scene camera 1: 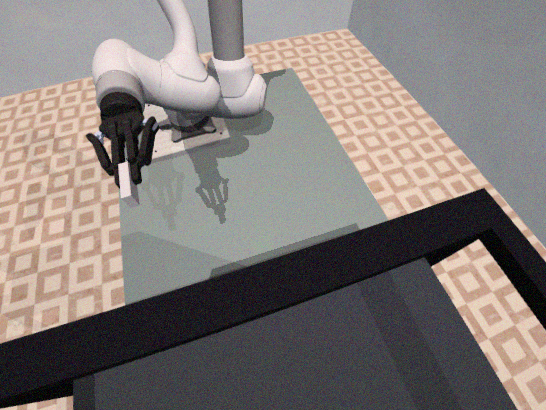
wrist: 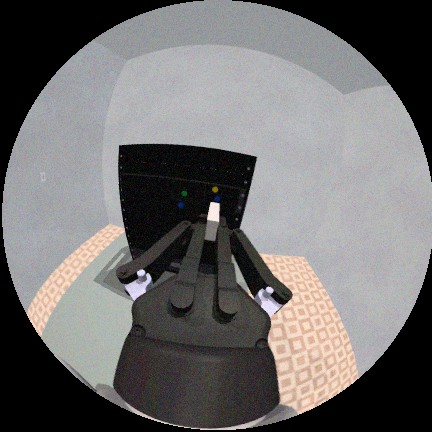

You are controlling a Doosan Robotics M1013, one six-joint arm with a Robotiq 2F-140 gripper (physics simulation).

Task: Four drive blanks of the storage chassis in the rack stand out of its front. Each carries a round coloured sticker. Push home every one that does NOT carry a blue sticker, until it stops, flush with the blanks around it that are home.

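Frame: origin at the arm's base, x ahead, y left, z up, level; metres.
Where they show: gripper, fingertip midpoint: (scene camera 1: 130, 201) (wrist: 213, 210); arm's base at its link origin: (scene camera 1: 191, 121).
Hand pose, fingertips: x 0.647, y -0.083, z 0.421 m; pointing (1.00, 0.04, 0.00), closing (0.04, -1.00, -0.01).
Things, the pixels of their top centre, and the offset from my fingertips. Level surfaces: height alone.
- green sticker at its top centre: (wrist: 184, 190) dx +0.177, dy +0.108, dz -0.019 m
- yellow sticker at its top centre: (wrist: 215, 186) dx +0.178, dy +0.011, dz +0.010 m
- grey-green mat at its surface level: dz -0.461 m
The black rack (scene camera 1: 300, 272) (wrist: 123, 190) stands ahead of the gripper in the wrist view; its front is very dark. On the storage chassis, a green sticker (wrist: 184, 193) sits above a blue sticker (wrist: 180, 205) at the left. A yellow sticker (wrist: 215, 189) sits just above another blue sticker (wrist: 217, 198) farther right. The blanks' outlines and how far they stand out cannot be told. My gripper (scene camera 1: 127, 180) (wrist: 213, 210) is shut, back from the rack front. A pale block-shaped tip (scene camera 1: 125, 182) (wrist: 213, 212) sticks out at its fingertips, its end showing just below the right blue sticker.
The rack's top frame crosses the foreground of the scene view, with a dark grey surface (scene camera 1: 250, 350) inside it. A grey-green mat (scene camera 1: 280, 175) lies between the arm's base and the rack, on a patterned floor (scene camera 1: 50, 240). Grey walls (wrist: 300, 140) stand behind.
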